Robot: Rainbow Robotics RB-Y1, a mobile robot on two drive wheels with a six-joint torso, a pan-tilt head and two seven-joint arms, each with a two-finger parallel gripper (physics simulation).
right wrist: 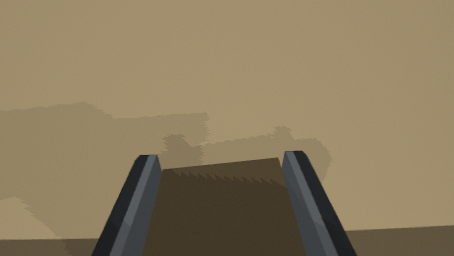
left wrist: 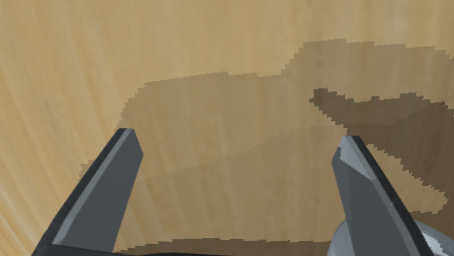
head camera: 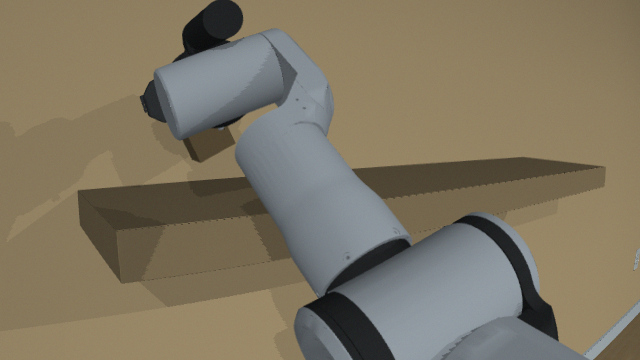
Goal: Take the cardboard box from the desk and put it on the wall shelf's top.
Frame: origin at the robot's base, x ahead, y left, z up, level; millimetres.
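Where they show: left gripper, fingertip midpoint: [left wrist: 236, 145]; right gripper, fingertip midpoint: [right wrist: 221, 167].
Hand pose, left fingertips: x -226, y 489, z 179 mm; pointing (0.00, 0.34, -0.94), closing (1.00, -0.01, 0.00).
Note:
After its pixels a point has its place.
The brown cardboard box [head camera: 212, 145] @[z 1059, x 452, y -205 mm] [right wrist: 222, 215] @[z 1133, x 492, y -174 mm] is held between the two fingers of my right gripper [right wrist: 221, 167] @[z 1132, x 516, y -175 mm], which is shut on it. In the head camera the box's lower part shows below the wrist, and the fingers are hidden behind the arm. The wall shelf [head camera: 200, 240] @[z 983, x 285, y -143 mm] is a long brown board on the wall; in the picture the box appears above the left part of its top. Part of the shelf [right wrist: 410, 242] @[z 1002, x 575, y -486 mm] also shows low in the right wrist view. My left gripper [left wrist: 236, 145] @[z 179, x -226, y 489 mm] is open and empty, over a light wooden surface.
My right arm [head camera: 320, 185] @[z 1055, x 122, y -181 mm] crosses in front of the middle of the shelf. The tan wall [head camera: 450, 90] @[z 1157, x 636, y -776 mm] is behind, with arm shadows at the left. A light round object [left wrist: 340, 242] shows partly behind a left finger. A pale edge [head camera: 612, 330] @[z 78, x 837, y -2281 mm] shows at the lower right.

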